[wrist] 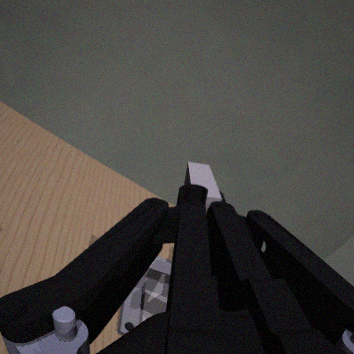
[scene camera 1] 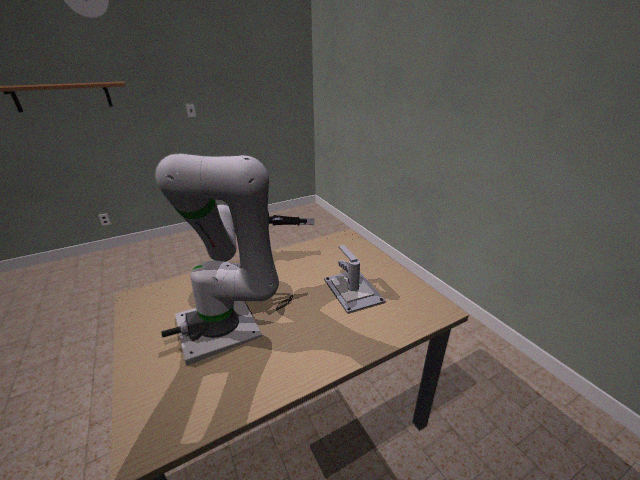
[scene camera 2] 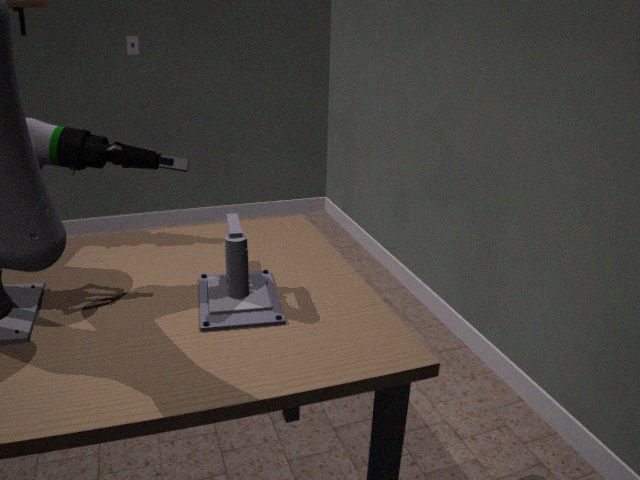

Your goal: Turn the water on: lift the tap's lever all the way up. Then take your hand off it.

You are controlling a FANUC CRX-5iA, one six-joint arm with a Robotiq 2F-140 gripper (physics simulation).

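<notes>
The grey tap stands upright on a square base plate. Its flat lever runs from the top of the body out over the short spout; it looks tilted somewhat upward, but its exact angle is hard to judge. My gripper is shut and empty, roughly level, higher than the lever and apart from it, on the arm's side of the tap. In the wrist view my fingers hide most of the tap.
The tap's plate rests on the wooden table. The arm's base plate is bolted at the table's other side. A green wall rises beyond the table's edge. Arm shadows fall across the table top.
</notes>
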